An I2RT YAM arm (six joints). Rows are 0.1 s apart.
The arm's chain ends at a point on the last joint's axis. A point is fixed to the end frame.
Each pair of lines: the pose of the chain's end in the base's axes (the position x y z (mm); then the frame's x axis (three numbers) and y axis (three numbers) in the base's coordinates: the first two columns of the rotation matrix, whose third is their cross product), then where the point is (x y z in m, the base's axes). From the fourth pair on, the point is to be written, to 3 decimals.
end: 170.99 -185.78 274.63 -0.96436 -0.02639 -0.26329 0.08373 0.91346 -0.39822
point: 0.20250 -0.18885 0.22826
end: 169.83 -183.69 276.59 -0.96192 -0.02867 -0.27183 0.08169 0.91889 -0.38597
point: 0.20175 -0.18599 0.23046
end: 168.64 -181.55 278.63 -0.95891 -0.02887 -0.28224 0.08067 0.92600 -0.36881
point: 0.20105 -0.18287 0.23280
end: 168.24 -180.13 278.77 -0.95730 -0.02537 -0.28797 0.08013 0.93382 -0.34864
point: 0.201 -0.180 0.233
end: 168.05 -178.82 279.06 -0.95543 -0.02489 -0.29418 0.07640 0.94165 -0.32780
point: 0.201 -0.178 0.234
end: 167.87 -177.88 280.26 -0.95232 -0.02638 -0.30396 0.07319 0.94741 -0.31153
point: 0.201 -0.176 0.235
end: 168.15 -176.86 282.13 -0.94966 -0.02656 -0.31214 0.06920 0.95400 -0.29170
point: 0.202 -0.174 0.237
